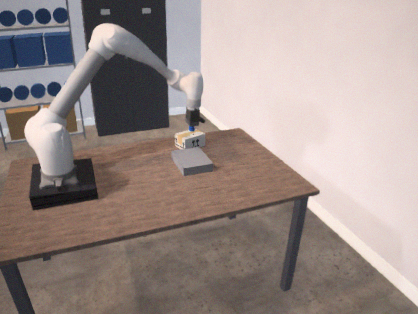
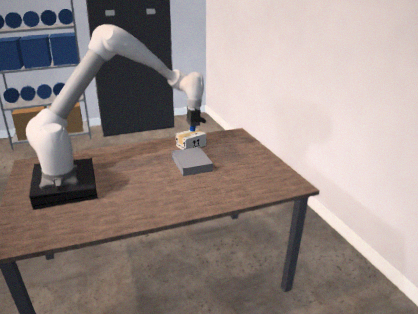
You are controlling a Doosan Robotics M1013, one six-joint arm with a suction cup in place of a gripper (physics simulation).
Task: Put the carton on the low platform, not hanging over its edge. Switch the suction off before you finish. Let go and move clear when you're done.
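Places are measured from the arm's base along level axes (x ahead, y left, z up), in centimetres.
Pixels of known places: hand, its tool point: (image 1: 191, 130) (image 2: 192, 130); arm's base, origin of its link: (image 1: 59, 177) (image 2: 59, 177).
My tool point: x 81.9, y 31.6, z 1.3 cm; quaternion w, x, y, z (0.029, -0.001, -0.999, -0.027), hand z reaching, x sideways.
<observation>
For each thing: its top centre in the pictures, then the offset to it from my tool point. Level surfaces: height alone.
- white carton, centre of its top: (image 1: 190, 133) (image 2: 190, 133) dx -2.4, dy -3.8, dz -0.5 cm
- low grey platform, centre of its top: (image 1: 191, 156) (image 2: 191, 156) dx -10.3, dy -28.4, dz -4.1 cm
- brown wooden table, height of its surface: dz -8.9 cm
A white carton (image 1: 196, 141) (image 2: 196, 142) with a tan tape strip and black arrow marks stands upright on the table, just behind the platform. The low grey platform (image 1: 192, 158) (image 2: 192, 158) lies flat, with its top bare. My gripper (image 1: 192, 130) (image 2: 192, 130), a blue suction cup under a black body, points straight down at the carton's top. It looks to be touching the top or very near it. Whether the suction holds the carton cannot be told. The carton's foot is close to the platform's back edge, and any gap between them is hard to see.
The brown wooden table (image 1: 150, 200) (image 2: 150, 195) carries the black arm base (image 1: 62, 195) (image 2: 62, 195) at its left. A pale wall (image 1: 325, 100) (image 2: 325, 100) stands at the right. A dark cabinet (image 1: 130, 75) (image 2: 135, 75) stands behind, beside a shelf with blue and orange boxes.
</observation>
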